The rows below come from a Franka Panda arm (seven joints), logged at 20 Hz.
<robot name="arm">
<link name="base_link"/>
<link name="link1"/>
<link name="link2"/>
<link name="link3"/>
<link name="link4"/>
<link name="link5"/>
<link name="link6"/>
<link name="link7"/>
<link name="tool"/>
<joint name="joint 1" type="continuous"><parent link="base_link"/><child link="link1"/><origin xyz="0.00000 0.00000 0.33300"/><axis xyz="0 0 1"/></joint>
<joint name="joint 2" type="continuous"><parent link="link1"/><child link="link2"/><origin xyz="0.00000 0.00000 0.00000"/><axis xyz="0 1 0"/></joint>
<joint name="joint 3" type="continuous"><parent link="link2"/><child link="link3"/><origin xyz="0.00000 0.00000 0.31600"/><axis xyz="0 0 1"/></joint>
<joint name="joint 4" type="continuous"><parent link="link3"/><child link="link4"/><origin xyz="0.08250 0.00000 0.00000"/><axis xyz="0 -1 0"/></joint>
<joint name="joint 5" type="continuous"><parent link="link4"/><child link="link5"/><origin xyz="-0.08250 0.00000 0.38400"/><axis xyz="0 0 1"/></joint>
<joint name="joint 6" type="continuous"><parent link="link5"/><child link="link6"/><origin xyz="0.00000 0.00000 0.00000"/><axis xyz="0 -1 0"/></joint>
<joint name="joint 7" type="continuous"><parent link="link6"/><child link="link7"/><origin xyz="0.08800 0.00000 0.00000"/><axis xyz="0 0 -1"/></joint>
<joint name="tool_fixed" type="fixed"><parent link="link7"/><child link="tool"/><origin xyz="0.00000 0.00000 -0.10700" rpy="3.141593 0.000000 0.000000"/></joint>
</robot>
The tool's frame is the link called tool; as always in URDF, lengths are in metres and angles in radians. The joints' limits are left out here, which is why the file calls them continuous.
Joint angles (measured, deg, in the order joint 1, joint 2, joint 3, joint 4, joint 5, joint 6, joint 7), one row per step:
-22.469 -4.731 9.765 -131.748 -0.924 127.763 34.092
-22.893 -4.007 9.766 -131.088 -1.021 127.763 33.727
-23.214 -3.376 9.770 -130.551 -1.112 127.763 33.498
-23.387 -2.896 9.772 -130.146 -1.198 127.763 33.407
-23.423 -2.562 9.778 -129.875 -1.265 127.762 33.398
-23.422 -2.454 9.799 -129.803 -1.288 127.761 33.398
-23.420 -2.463 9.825 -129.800 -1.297 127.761 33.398
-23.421 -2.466 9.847 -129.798 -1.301 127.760 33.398
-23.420 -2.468 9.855 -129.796 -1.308 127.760 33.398
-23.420 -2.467 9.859 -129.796 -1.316 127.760 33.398
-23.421 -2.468 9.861 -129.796 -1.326 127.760 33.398
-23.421 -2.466 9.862 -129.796 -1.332 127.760 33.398
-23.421 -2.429 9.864 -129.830 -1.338 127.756 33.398
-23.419 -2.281 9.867 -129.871 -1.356 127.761 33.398
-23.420 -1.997 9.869 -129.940 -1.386 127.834 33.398
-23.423 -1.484 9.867 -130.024 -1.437 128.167 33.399
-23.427 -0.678 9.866 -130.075 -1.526 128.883 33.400
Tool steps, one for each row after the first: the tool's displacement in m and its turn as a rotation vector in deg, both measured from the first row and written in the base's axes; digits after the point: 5 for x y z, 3 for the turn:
0.00280 -0.00455 -0.00114 0.054 0.053 0.009
0.00513 -0.00808 -0.00248 0.106 0.135 -0.018
0.00700 -0.01019 -0.00355 0.134 0.201 -0.043
0.00844 -0.01088 -0.00439 0.151 0.258 -0.021
0.00889 -0.01081 -0.00478 0.159 0.293 0.016
0.00896 -0.01057 -0.00468 0.146 0.284 0.049
0.00901 -0.01039 -0.00464 0.141 0.282 0.072
0.00904 -0.01031 -0.00461 0.134 0.280 0.086
0.00904 -0.01028 -0.00462 0.128 0.282 0.094
0.00904 -0.01028 -0.00461 0.120 0.283 0.102
0.00905 -0.01027 -0.00463 0.116 0.286 0.106
0.00891 -0.01023 -0.00522 0.135 0.358 0.111
0.00884 -0.01020 -0.00684 0.188 0.532 0.127
0.00884 -0.01024 -0.00976 0.278 0.795 0.148
0.00934 -0.01048 -0.01443 0.390 1.032 0.181
0.01081 -0.01096 -0.02085 0.498 1.139 0.249

